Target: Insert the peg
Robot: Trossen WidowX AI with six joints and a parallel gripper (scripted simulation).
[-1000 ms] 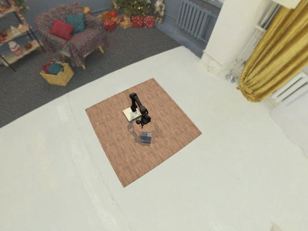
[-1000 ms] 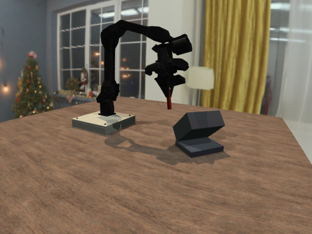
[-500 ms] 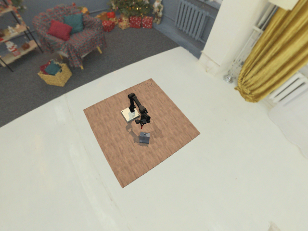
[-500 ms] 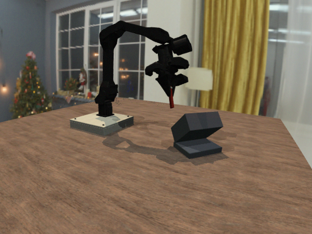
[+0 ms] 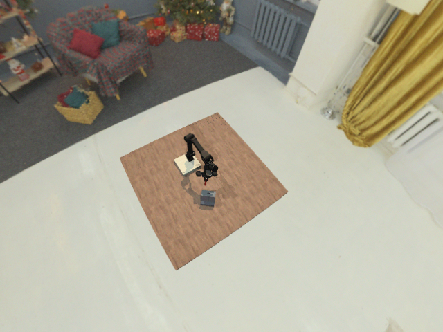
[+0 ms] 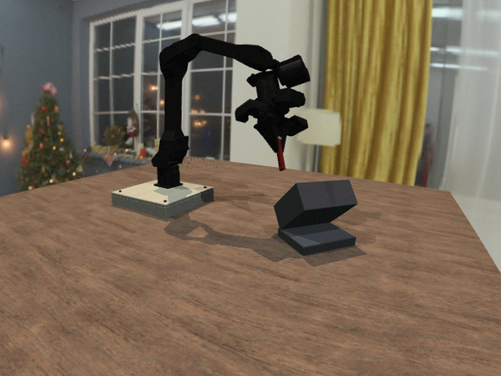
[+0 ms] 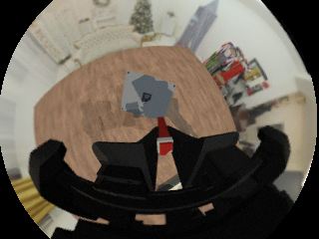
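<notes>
The dark grey sloped panel lies 100 mm ahead of my gripper tip, 20 mm to the right of it and 90 mm below it. Round my gripper tip: red peg: 10 mm behind, 10 mm to the left, 10 mm above; panel foot: 120 mm ahead, 40 mm to the right, 160 mm below.
</notes>
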